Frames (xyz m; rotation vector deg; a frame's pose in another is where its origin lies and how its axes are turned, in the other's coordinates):
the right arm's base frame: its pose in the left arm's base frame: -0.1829 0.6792 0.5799 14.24 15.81 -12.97
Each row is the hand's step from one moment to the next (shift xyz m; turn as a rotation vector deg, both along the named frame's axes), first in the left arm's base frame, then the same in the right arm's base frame.
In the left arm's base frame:
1: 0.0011 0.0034 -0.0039 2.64 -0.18 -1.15
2: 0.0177 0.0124 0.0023 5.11 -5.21 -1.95
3: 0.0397 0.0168 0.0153 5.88 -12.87 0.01
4: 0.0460 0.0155 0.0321 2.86 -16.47 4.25
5: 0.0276 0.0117 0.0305 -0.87 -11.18 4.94
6: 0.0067 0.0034 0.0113 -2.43 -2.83 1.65
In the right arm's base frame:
1: 0.0016 0.0027 -0.0043 2.85 0.26 -0.39
2: 0.0136 0.0167 0.0030 6.33 -4.04 0.82
3: 0.0296 0.0291 0.0192 7.90 -10.66 4.91
4: 0.0308 0.0330 0.0367 4.48 -13.94 9.12
5: 0.0147 0.0244 0.0319 -0.20 -9.74 7.43
6: 0.0023 0.0073 0.0112 -2.24 -2.94 1.72

